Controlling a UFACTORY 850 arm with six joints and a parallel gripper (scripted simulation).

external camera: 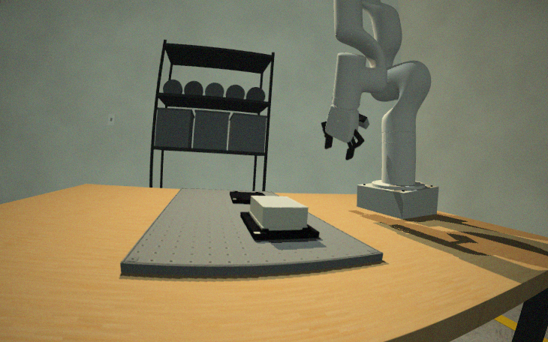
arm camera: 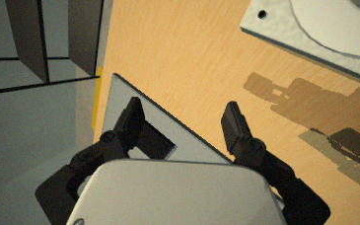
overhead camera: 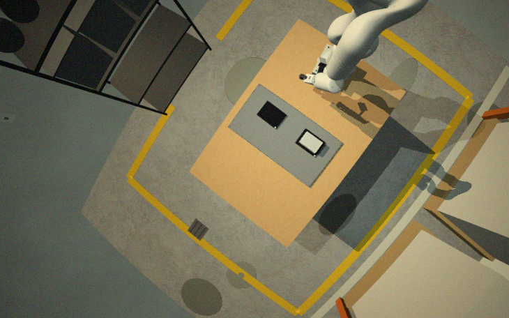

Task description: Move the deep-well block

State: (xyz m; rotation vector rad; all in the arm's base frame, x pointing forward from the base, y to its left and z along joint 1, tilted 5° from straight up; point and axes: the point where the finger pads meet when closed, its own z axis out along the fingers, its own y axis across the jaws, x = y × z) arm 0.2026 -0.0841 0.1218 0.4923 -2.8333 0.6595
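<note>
My hand is 29 cm short of the 96-well deep-well block, 23 cm to the right of it and 15 cm above it. Round my hand: black nest N1: 29 cm ahead, 23 cm to the left, 17 cm below; black nest N2: 27 cm ahead, 17 cm below, 9 cm to the right.
</note>
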